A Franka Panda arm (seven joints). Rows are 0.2 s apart.
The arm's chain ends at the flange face. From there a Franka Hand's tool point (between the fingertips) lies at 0.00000 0.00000 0.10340 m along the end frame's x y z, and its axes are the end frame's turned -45 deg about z.
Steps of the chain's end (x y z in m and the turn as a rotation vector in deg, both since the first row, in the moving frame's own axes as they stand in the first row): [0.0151 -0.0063 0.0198 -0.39 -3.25 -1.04]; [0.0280 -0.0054 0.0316 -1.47 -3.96 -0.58]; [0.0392 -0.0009 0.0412 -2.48 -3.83 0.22]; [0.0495 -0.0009 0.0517 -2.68 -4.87 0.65]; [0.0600 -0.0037 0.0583 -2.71 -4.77 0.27]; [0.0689 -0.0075 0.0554 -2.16 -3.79 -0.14]
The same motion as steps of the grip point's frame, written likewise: [0.0105 0.0026 0.0196 2.02 -2.57 -1.04]; [0.0167 0.0128 0.0313 1.76 -3.84 -0.58]; [0.0203 0.0253 0.0409 0.95 -4.46 0.22]; [0.0260 0.0315 0.0512 1.55 -5.34 0.65]; [0.0355 0.0372 0.0578 1.46 -5.29 0.27]; [0.0464 0.0413 0.0551 1.15 -4.21 -0.14]
